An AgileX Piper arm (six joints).
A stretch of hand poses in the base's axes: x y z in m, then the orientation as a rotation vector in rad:
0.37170 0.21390 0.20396 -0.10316 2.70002 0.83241
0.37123 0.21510 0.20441 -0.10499 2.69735 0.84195
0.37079 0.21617 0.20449 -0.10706 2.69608 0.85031
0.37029 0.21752 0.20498 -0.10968 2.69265 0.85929
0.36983 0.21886 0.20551 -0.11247 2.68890 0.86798
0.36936 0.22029 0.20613 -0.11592 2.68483 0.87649
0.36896 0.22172 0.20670 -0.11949 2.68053 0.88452
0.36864 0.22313 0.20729 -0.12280 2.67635 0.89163
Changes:
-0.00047 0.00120 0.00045 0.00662 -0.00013 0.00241
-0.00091 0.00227 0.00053 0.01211 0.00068 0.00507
-0.00141 0.00362 0.00102 0.01845 -0.00038 0.00775
-0.00187 0.00496 0.00155 0.02466 -0.00183 0.01042
-0.00234 0.00639 0.00217 0.03077 -0.00370 0.01344
-0.00274 0.00782 0.00274 0.03661 -0.00591 0.01642
-0.00306 0.00923 0.00333 0.04185 -0.00821 0.01907

